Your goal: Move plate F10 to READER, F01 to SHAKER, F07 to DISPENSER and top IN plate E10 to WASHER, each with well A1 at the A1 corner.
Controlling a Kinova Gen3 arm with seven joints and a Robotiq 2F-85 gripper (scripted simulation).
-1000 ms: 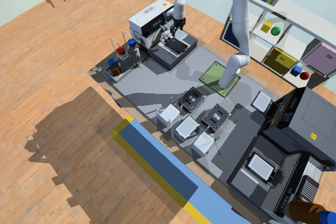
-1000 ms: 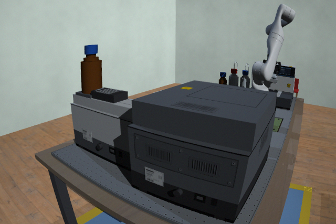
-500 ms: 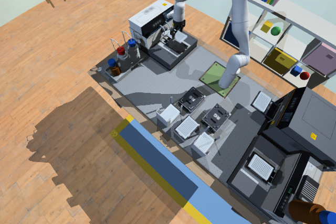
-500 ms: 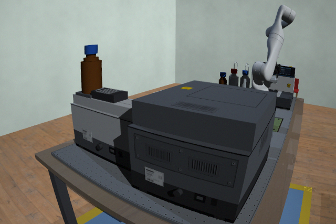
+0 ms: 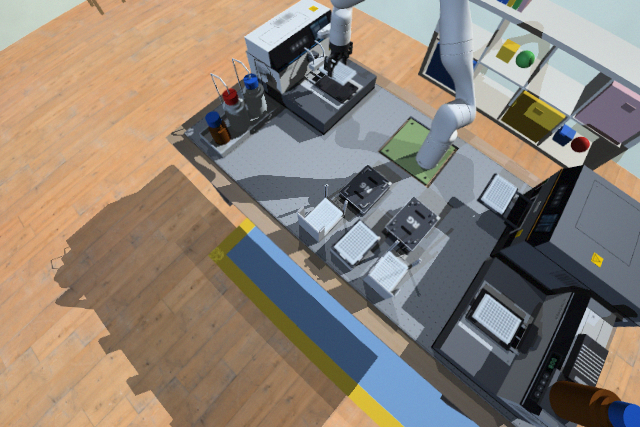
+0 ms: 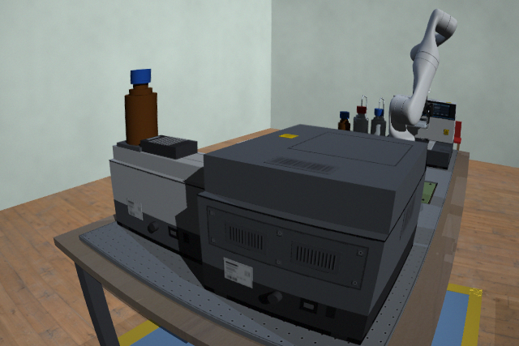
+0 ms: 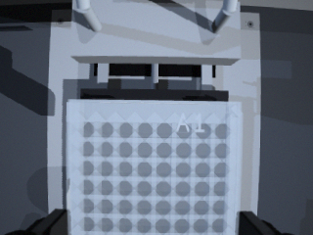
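Now: the A1 mark 30 mm behind my hand, 50 mm to the right of it and 90 mm below it. From my hand the other things lie so: washer: 10 mm ahead, 250 mm to the right, 80 mm below; tall brown bottle: 450 mm ahead, 1140 mm to the left, 110 mm above.
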